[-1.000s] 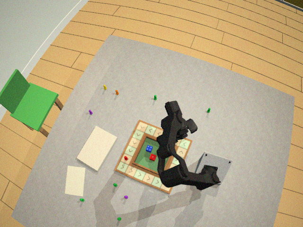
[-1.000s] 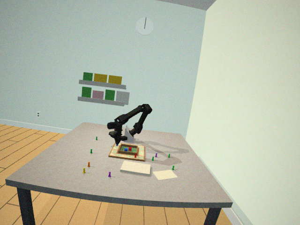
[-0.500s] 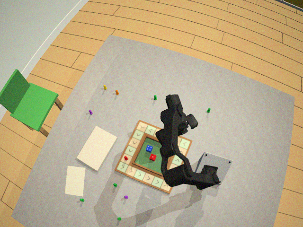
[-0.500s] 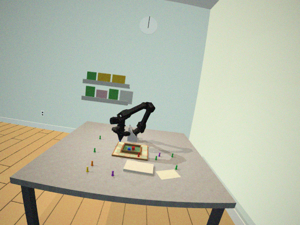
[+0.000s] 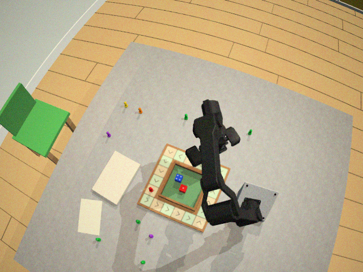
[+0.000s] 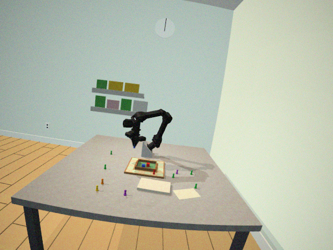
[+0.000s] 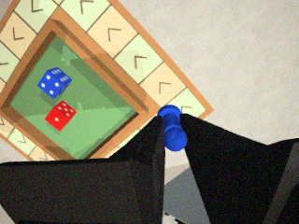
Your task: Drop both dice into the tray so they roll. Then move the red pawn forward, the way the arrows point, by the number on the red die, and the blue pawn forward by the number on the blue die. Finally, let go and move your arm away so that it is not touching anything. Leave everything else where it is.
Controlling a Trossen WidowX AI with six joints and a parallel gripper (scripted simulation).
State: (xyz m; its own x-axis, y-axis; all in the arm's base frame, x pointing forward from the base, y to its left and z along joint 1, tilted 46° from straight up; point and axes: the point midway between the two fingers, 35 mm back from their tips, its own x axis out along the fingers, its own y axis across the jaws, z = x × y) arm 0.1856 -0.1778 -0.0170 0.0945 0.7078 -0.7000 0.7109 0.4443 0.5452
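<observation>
The blue die lies 10 cm ahead of my gripper tip, 8 cm to the left of it and 11 cm below it. Also, from my gripper tip: green tray: 7 cm ahead, 11 cm to the left, 13 cm below; then red pawn: 20 cm ahead, 16 cm to the left, 11 cm below; then blue pawn: right at my gripper tip.
</observation>
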